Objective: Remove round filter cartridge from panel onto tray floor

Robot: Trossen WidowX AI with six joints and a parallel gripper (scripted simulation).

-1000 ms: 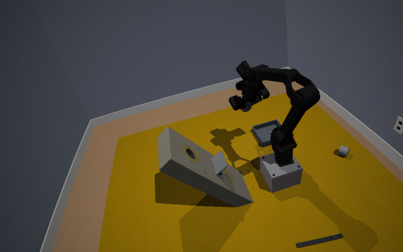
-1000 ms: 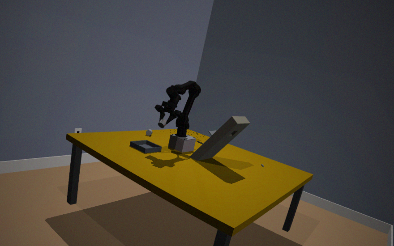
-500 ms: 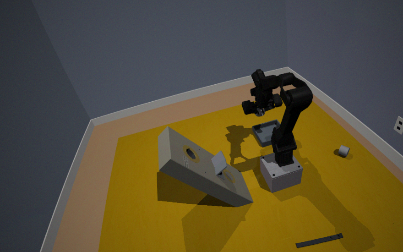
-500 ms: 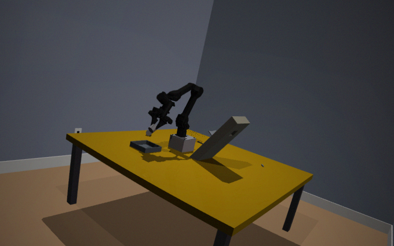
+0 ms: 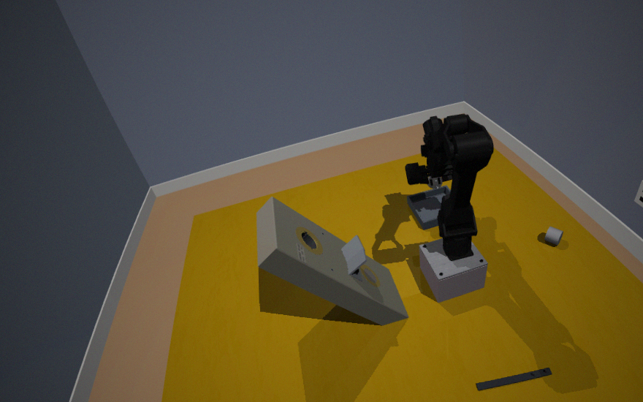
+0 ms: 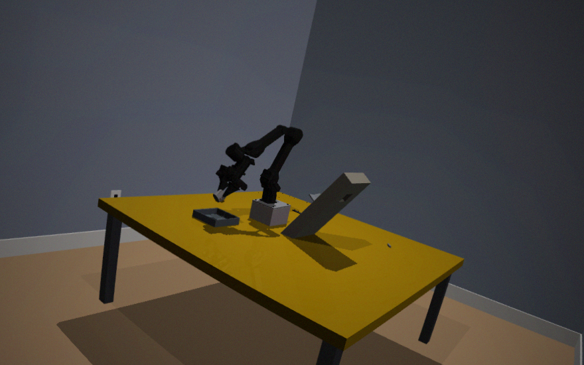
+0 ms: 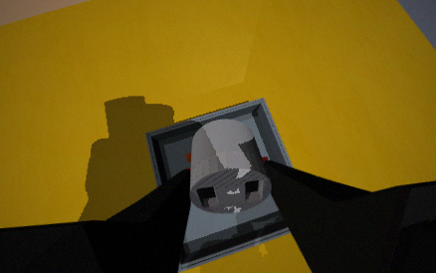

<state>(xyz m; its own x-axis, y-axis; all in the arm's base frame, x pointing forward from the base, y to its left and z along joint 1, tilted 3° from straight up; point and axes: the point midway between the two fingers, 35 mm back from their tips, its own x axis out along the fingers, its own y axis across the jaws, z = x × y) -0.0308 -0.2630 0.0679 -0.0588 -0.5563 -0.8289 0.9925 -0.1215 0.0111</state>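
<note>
The round grey filter cartridge is right at my gripper tip. The rest, counted from my gripper tip: dark tray (110 mm below); beige service panel (360 mm ahead, 310 mm to the left, 70 mm above).
</note>
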